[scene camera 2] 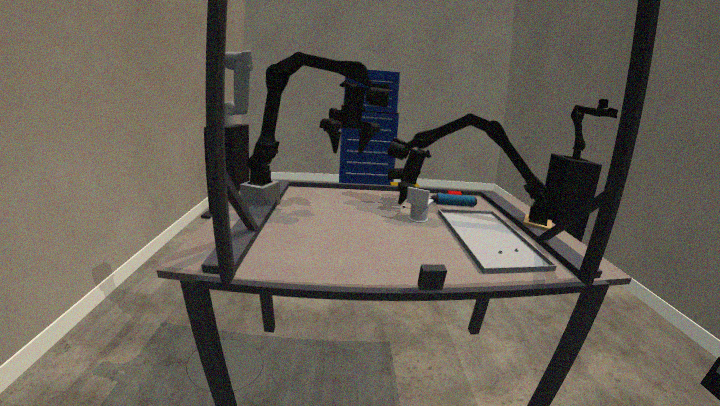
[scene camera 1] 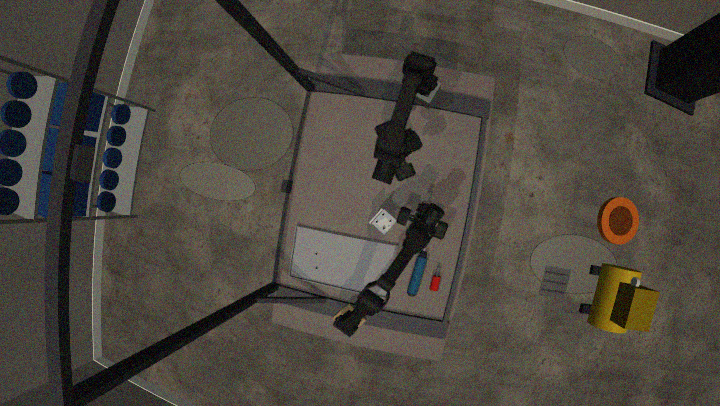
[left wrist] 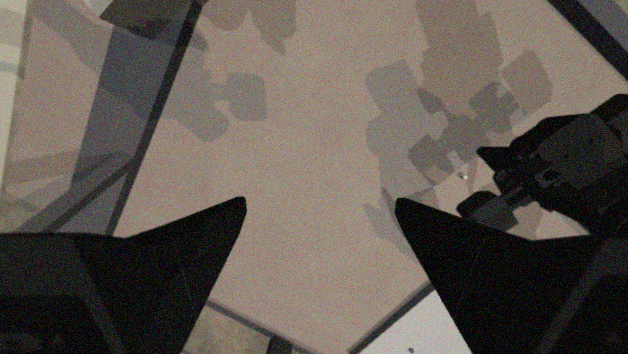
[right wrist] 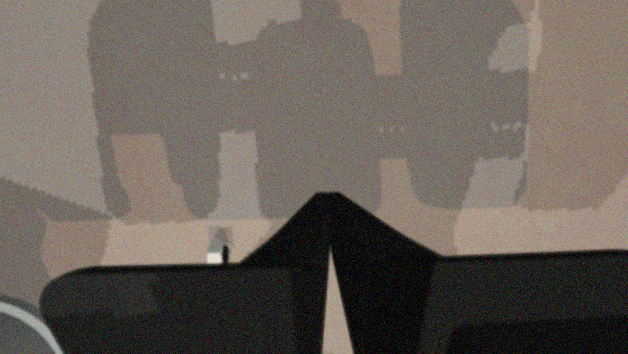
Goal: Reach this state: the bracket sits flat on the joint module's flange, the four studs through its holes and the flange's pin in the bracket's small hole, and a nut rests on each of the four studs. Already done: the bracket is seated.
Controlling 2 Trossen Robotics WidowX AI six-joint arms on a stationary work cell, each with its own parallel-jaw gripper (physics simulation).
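Seen in the pictures: left gripper, fingertip midpoint: (scene camera 2: 347, 153) (left wrist: 321, 204); right gripper, fingertip midpoint: (scene camera 2: 399, 204) (left wrist: 478, 150) (right wrist: 327, 203); left arm's base, link origin: (scene camera 2: 260, 182) (scene camera 1: 424, 86); right arm's base, link origin: (scene camera 2: 538, 221) (scene camera 1: 348, 319).
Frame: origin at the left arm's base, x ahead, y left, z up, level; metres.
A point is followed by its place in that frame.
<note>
The white square bracket (scene camera 1: 383, 221) @(x 0.524, y 0.131, z -0.015 m) lies on top of the upright pale joint module (scene camera 2: 418, 205) @(x 0.523, y 0.101, z -0.024 m). Small dark dots show on the bracket, too small to tell whether they are bare studs or nuts. Two small dark nuts (scene camera 1: 316, 253) @(x 0.784, y -0.031, z -0.073 m) (scene camera 2: 500, 251) @(x 0.786, y -0.034, z -0.072 m) lie apart on the white tray (scene camera 1: 330, 259) @(x 0.774, y 0.030, z -0.077 m) (scene camera 2: 484, 234) @(x 0.744, y 0.086, z -0.077 m). My left gripper (scene camera 1: 394, 170) (scene camera 2: 348, 150) @(x 0.294, y 0.056, z 0.121 m) (left wrist: 321, 204) @(x 0.294, y 0.056, z 0.121 m) is open and empty, high above the table. My right gripper (scene camera 2: 402, 200) @(x 0.432, y 0.253, z -0.081 m) (right wrist: 327, 203) @(x 0.432, y 0.253, z -0.081 m) is shut and empty, low beside the module. A tiny bright thing (left wrist: 463, 175) @(x 0.453, y 0.216, z -0.073 m) near it is unclear.
A blue-handled screwdriver (scene camera 1: 416, 274) @(x 0.631, y 0.348, z -0.041 m) (scene camera 2: 456, 199) @(x 0.639, y 0.336, z -0.053 m) and a red-handled tool (scene camera 1: 435, 282) @(x 0.620, y 0.431, z -0.048 m) (scene camera 2: 454, 192) @(x 0.626, y 0.425, z -0.050 m) lie beside the tray, near the right arm. Dark frame posts (scene camera 2: 216, 151) @(x 0.230, y -0.436, z 0.193 m) (scene camera 2: 622, 141) @(x 1.004, y -0.118, z 0.274 m) rise at the table's sides. A small dark block (scene camera 2: 432, 276) @(x 0.618, y -0.288, z -0.040 m) is at the table's near edge.
</note>
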